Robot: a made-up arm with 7 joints.
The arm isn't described. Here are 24 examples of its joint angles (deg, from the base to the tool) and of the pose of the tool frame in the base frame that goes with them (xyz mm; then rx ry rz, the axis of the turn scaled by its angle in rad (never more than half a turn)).
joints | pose
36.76 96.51 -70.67 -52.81 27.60 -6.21 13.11 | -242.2 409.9 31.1 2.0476 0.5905 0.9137
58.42 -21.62 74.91 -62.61 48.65 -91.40 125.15 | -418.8 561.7 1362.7 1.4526 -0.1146 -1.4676
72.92 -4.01 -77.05 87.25 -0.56 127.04 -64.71 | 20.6 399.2 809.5 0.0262 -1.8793 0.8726
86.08 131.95 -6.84 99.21 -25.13 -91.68 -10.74 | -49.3 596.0 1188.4 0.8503 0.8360 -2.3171
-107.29 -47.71 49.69 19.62 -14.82 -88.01 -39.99 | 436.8 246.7 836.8 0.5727 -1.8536 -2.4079
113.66 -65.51 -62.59 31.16 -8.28 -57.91 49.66 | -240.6 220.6 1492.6 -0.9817 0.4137 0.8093
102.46 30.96 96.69 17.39 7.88 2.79 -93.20 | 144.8 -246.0 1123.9 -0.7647 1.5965 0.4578
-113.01 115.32 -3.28 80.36 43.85 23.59 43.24 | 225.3 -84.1 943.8 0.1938 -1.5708 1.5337
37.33 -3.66 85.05 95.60 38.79 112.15 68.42 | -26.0 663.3 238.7 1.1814 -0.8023 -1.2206
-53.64 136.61 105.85 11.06 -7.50 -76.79 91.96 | -511.9 232.5 300.2 -0.9628 -0.5476 -0.8366
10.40 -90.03 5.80 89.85 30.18 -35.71 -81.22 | -217.2 304.0 213.4 1.4286 -0.5524 0.8933
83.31 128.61 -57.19 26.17 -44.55 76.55 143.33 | -190.7 549.0 761.7 -2.1491 -0.9308 1.4729
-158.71 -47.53 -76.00 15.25 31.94 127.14 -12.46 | 301.1 -245.0 1086.4 -0.5079 -2.3669 -0.3907
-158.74 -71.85 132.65 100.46 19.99 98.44 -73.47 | -182.1 59.8 872.5 -0.7272 0.3455 -2.5435
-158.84 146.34 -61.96 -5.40 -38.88 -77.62 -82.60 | 459.9 222.7 62.7 0.6933 -1.8831 0.5248
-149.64 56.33 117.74 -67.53 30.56 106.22 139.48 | -346.4 -547.3 623.7 -0.4157 -1.2526 -0.5083
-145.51 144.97 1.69 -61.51 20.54 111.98 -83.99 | 213.3 193.4 603.4 -2.1072 -0.4880 1.2760
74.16 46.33 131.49 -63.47 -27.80 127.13 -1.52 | -340.1 134.2 906.5 -2.1841 -1.8240 -1.0048
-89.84 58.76 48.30 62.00 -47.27 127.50 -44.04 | -412.8 -139.7 721.0 1.7748 2.1548 0.8978
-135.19 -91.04 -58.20 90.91 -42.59 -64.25 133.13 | 424.4 172.2 659.4 -1.0325 0.0399 -2.7882
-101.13 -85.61 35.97 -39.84 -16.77 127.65 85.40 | 532.5 -128.5 867.0 0.9063 -1.8631 0.3314
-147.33 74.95 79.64 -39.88 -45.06 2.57 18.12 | 364.1 -401.6 674.7 0.5615 -2.1819 1.3891
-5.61 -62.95 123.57 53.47 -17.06 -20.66 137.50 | -202.8 -50.1 1183.3 1.7055 1.8113 -0.4425
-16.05 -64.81 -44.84 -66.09 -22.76 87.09 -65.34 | -151.7 385.0 978.3 2.1016 -0.6137 0.8615
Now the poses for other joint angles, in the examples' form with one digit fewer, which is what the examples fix.
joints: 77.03 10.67 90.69 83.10 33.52 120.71 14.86
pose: -164 378 237 -0.174 -0.358 -1.546
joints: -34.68 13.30 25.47 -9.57 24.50 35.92 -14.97
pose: -572 -98 1134 -1.261 -1.008 -0.109
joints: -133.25 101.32 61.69 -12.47 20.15 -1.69 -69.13
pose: -410 -504 454 1.327 2.239 0.643
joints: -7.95 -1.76 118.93 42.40 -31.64 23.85 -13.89
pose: 31 39 1155 -0.831 0.379 0.899
